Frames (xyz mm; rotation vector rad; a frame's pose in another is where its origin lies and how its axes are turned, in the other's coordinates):
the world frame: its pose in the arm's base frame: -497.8 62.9 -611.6 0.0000 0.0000 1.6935
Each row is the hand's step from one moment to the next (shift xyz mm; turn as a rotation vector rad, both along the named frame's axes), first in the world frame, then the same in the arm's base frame.
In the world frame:
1: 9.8 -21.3 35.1 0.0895 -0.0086 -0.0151
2: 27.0 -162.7 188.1 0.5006 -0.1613 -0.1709
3: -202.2 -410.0 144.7 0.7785 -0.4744 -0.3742
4: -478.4 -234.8 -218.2 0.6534 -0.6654 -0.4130
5: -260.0 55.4 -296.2 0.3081 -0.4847 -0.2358
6: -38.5 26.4 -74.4 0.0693 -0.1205 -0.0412
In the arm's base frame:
1: 19.9 12.3 35.1 -0.0024 0.0899 -0.0151
2: 158.2 46.7 188.1 0.0988 0.5166 -0.1709
3: 431.7 -150.5 144.7 0.3755 0.8307 -0.3742
4: 291.6 -446.1 -218.2 0.5804 0.7299 -0.4130
5: -23.2 -264.8 -296.2 0.4433 0.3651 -0.2358
6: -21.5 -41.4 -74.4 0.1111 0.0835 -0.0412

